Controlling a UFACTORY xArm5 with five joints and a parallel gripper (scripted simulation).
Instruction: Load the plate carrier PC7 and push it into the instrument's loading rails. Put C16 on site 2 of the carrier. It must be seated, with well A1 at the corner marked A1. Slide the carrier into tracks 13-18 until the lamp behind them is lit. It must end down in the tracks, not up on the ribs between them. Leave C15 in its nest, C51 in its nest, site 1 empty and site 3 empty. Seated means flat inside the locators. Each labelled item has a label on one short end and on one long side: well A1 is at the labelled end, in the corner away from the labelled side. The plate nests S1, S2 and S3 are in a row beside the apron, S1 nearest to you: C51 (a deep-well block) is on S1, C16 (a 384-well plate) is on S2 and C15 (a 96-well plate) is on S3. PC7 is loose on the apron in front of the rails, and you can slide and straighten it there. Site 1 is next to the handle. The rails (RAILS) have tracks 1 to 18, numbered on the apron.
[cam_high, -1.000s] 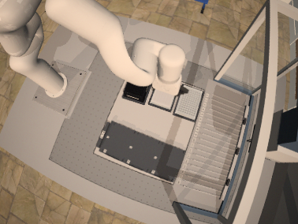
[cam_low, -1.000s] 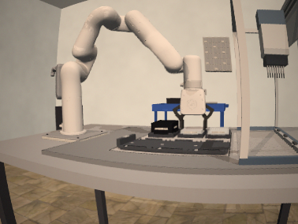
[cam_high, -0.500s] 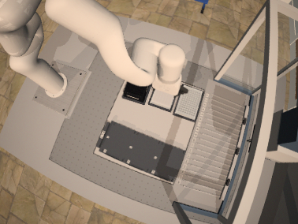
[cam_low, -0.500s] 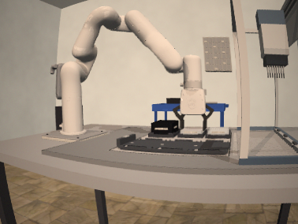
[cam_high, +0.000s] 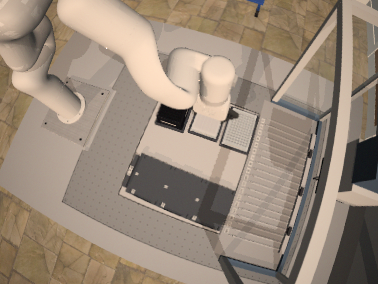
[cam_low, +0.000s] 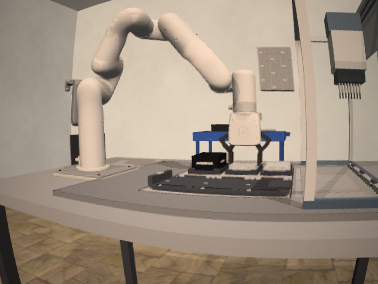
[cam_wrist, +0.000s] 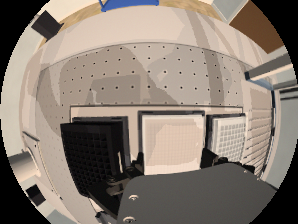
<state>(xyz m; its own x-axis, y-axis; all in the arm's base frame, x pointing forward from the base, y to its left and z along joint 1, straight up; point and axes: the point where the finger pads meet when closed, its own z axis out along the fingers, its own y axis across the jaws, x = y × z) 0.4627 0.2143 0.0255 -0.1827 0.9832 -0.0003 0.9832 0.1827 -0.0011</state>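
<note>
Right now the plate nest S2 is 20 mm below my hand. The rest, counted from my hand: instrument frame post: 370 mm to the right, 260 mm ahead, 220 mm above; then carrier PC7: 260 mm to the right, 40 mm ahead, 10 mm below; then black deep-well block C51: 110 mm behind, 30 mm to the right.
</note>
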